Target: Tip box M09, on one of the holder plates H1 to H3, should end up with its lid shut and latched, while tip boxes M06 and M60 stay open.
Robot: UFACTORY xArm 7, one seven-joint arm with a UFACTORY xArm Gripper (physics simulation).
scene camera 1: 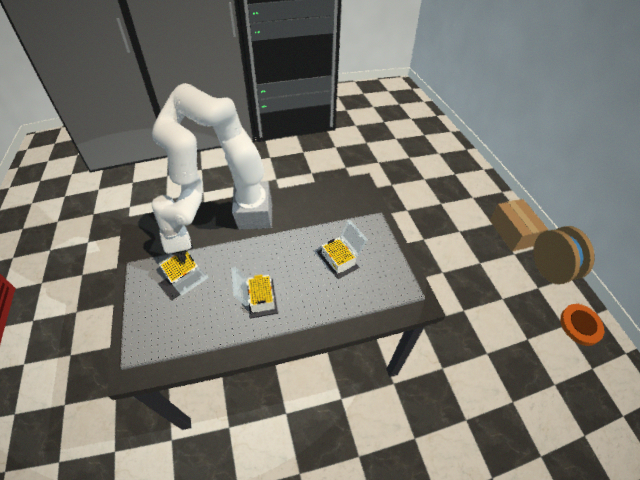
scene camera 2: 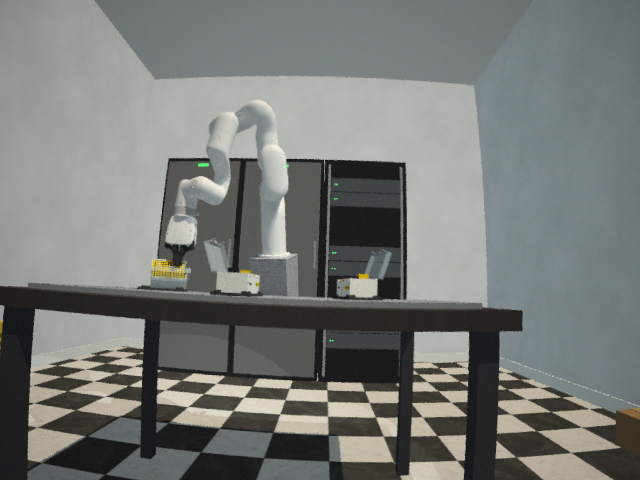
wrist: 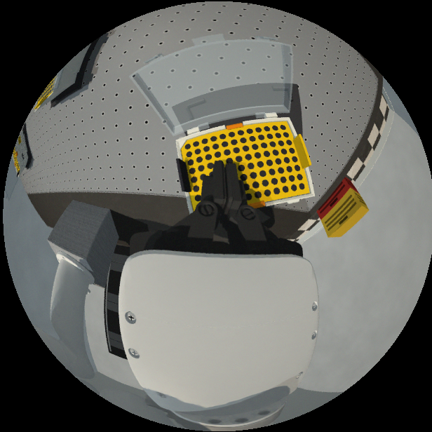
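Observation:
Three white tip boxes with yellow racks stand on dark holder plates; their labels are unreadable, so I cannot tell which is M09. The left box is open, its clear lid folded outward, low over the board. The middle box has its lid up. The right box has its lid up. My gripper is shut and empty, low over the left box's rack, on the side away from its lid; contact is unclear.
The boxes stand on a grey perforated board on a dark table. The arm's grey pedestal stands behind the board. Parts of the other boxes show at the wrist view's left edge.

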